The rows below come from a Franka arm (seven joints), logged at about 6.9 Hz.
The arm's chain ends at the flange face. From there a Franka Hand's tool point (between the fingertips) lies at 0.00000 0.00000 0.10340 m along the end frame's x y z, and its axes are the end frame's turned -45 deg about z.
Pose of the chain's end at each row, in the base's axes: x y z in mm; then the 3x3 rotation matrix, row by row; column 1 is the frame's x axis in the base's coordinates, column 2 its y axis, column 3 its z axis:
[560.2, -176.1, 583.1], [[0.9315, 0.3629, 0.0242], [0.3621, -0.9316, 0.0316], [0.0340, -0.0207, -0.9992]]
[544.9, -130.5, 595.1], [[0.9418, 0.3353, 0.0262], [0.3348, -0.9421, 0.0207], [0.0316, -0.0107, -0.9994]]
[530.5, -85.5, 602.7], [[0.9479, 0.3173, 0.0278], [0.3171, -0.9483, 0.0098], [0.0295, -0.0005, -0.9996]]
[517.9, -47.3, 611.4], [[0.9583, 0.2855, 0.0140], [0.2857, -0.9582, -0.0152], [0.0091, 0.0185, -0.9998]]
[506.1, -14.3, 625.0], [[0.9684, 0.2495, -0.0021], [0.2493, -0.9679, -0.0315], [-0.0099, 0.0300, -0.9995]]
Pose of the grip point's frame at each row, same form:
[562.7, -172.8, 479.8], [[0.4021, 0.9153, 0.0242], [0.9148, -0.4027, 0.0316], [0.0387, 0.0094, -0.9992]]
[547.6, -128.4, 491.8], [[0.4289, 0.9030, 0.0262], [0.9029, -0.4294, 0.0207], [0.0299, 0.0148, -0.9994]]
[533.4, -84.5, 499.3], [[0.4459, 0.8946, 0.0278], [0.8948, -0.4463, 0.0098], [0.0212, 0.0205, -0.9996]]
[519.3, -48.9, 508.0], [[0.4757, 0.8795, 0.0140], [0.8796, -0.4755, -0.0152], [-0.0066, 0.0195, -0.9998]]
[505.9, -17.6, 521.7], [[0.5083, 0.8612, -0.0021], [0.8607, -0.5081, -0.0315], [-0.0282, 0.0142, -0.9995]]

